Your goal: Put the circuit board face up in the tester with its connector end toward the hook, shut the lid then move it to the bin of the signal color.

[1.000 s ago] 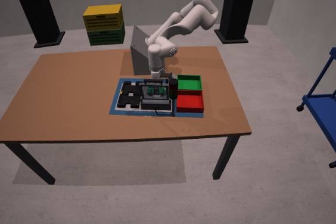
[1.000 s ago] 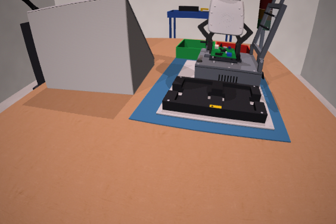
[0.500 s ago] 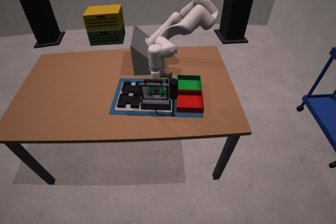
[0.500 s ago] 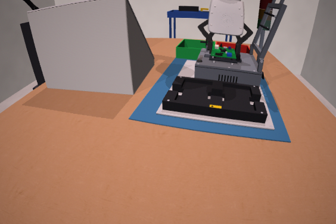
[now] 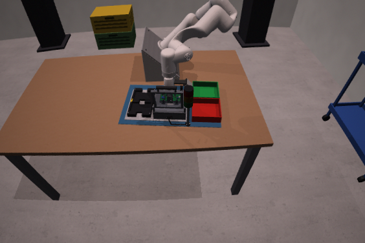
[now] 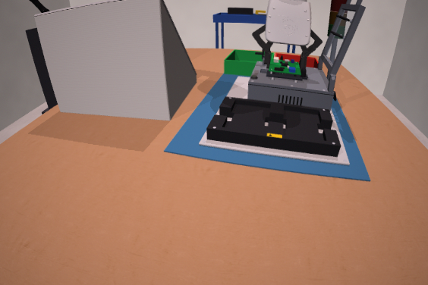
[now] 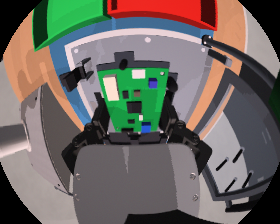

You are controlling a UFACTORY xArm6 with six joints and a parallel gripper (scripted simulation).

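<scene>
Right now my hand is right at the green circuit board. From my hand the other things lie so: latch hook 70 mm to the left, 50 mm behind, 10 mm above; then tester lid 120 mm ahead, 100 mm above, 20 mm to the right; then plate 10 mm to the left, 10 mm below, 10 mm ahead.
</scene>
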